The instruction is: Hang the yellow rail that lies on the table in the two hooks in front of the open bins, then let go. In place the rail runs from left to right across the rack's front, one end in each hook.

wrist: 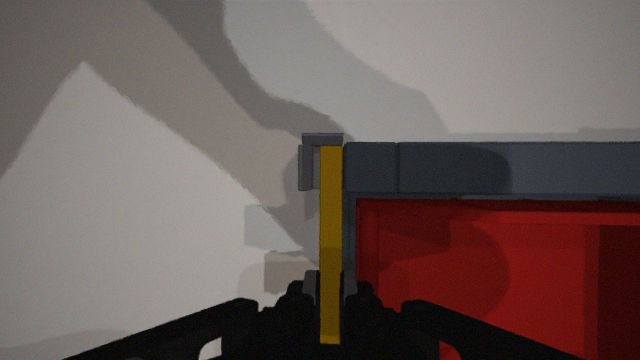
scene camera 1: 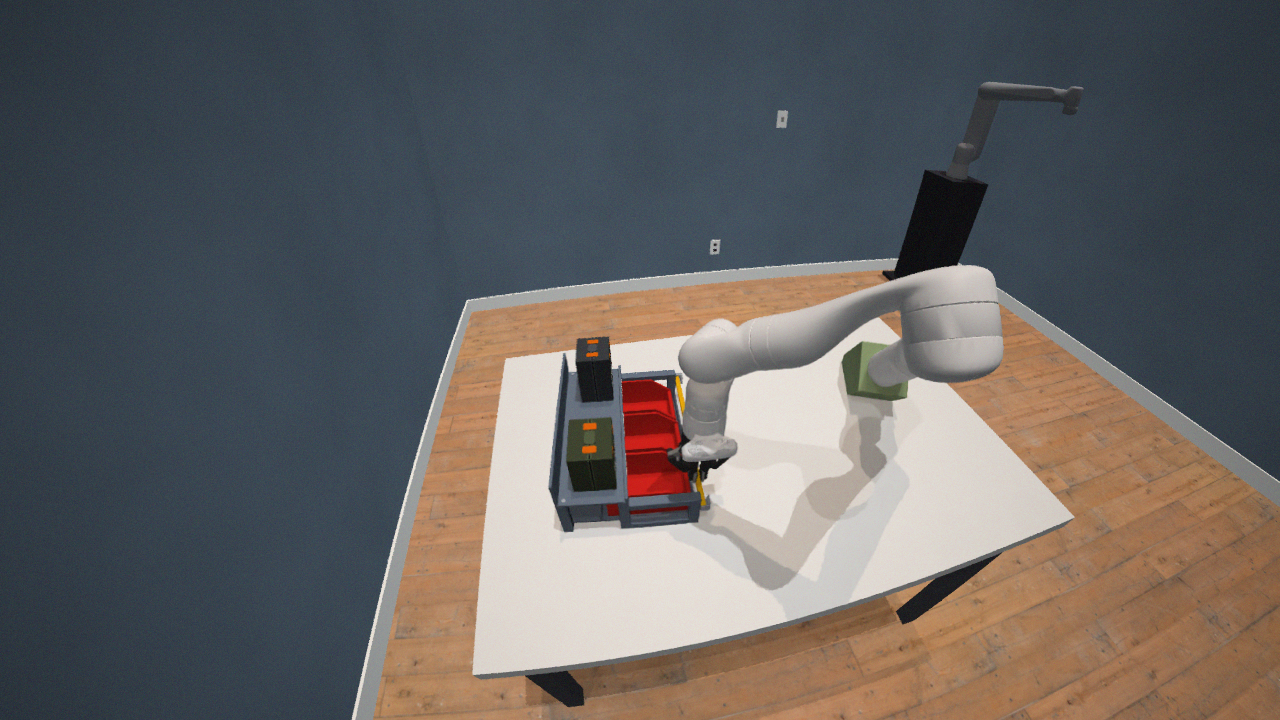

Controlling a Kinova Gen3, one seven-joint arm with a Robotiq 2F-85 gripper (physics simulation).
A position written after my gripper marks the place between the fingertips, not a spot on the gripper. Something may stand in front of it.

Note:
In view: my gripper [scene camera 1: 697, 478], a yellow rail [wrist: 331, 157], a dark green case [scene camera 1: 591, 459] and a black case [scene camera 1: 593, 362].
My gripper also shows in the wrist view [wrist: 330, 291]. The wrist view does not show the dark green case: it is out of frame. The wrist view does not show the black case: it is out of frame.

